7 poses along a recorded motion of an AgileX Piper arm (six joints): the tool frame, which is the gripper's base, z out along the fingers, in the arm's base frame.
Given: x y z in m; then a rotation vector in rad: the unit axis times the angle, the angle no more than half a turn.
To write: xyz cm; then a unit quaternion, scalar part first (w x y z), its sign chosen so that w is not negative. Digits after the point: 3 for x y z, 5 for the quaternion.
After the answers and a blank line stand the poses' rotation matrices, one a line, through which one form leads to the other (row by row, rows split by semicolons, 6 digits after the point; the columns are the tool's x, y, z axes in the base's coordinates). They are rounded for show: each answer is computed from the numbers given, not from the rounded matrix.
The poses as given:
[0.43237 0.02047 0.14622 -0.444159 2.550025 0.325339]
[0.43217 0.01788 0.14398 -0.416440 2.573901 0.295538]
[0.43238 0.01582 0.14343 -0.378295 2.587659 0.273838]
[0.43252 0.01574 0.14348 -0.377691 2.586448 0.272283]
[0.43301 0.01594 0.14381 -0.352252 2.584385 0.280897]
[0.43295 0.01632 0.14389 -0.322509 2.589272 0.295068]
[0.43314 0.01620 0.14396 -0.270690 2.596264 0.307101]
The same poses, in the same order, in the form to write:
[43.237 2.047 14.622 0.26326 -0.16425 0.94299 0.12031]
[43.217 1.788 14.398 0.25588 -0.15342 0.94823 0.10888]
[43.238 1.582 14.343 0.25328 -0.13918 0.95201 0.10075]
[43.252 1.574 14.348 0.25397 -0.13900 0.95191 0.10021]
[43.301 1.594 14.381 0.25623 -0.12979 0.95226 0.10350]
[43.295 1.632 14.389 0.25499 -0.11876 0.95345 0.10865]
[43.314 1.620 14.396 0.25382 -0.09962 0.95545 0.11302]

-0.807428 -0.373119 0.456993; -0.246426 0.917095 0.313385; -0.536036 0.140421 -0.832435
-0.821973 -0.346667 0.451866; -0.235228 0.929219 0.284993; -0.518679 0.127965 -0.845338
-0.832962 -0.316030 0.454201; -0.213963 0.940960 0.262325; -0.510288 0.121324 -0.851403
-0.832352 -0.315541 0.455659; -0.213738 0.941271 0.261389; -0.511377 0.120176 -0.850912
-0.835005 -0.300230 0.461117; -0.194152 0.944883 0.263630; -0.514851 0.130606 -0.847272
-0.841750 -0.281872 0.460441; -0.171048 0.948182 0.267756; -0.512055 0.146626 -0.846346
-0.851305 -0.247727 0.462505; -0.132985 0.954608 0.266530; -0.507538 0.165392 -0.845607

